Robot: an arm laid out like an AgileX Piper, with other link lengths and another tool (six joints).
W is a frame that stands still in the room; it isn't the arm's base.
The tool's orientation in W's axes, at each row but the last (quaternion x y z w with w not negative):
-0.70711 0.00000 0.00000 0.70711
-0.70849 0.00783 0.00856 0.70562
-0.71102 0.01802 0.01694 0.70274
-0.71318 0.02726 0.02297 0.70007
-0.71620 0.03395 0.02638 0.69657
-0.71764 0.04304 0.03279 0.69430
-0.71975 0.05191 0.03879 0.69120
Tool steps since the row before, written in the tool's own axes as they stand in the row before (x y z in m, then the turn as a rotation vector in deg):
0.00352 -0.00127 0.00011 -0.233 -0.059 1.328
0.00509 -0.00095 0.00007 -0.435 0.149 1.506
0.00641 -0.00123 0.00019 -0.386 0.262 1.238
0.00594 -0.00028 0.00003 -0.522 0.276 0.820
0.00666 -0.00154 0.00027 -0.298 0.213 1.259
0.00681 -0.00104 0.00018 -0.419 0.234 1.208
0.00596 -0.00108 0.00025 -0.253 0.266 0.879
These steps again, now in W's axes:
0.00352 0.00011 0.00127 -0.233 1.328 0.059
0.00511 0.00008 0.00083 -0.440 1.505 -0.145
0.00646 0.00019 0.00091 -0.397 1.236 -0.257
0.00594 0.00000 -0.00014 -0.536 0.818 -0.254
0.00677 0.00023 0.00096 -0.303 1.256 -0.222
0.00688 0.00010 0.00030 -0.426 1.206 -0.229
0.00605 0.00017 0.00030 -0.271 0.873 -0.268

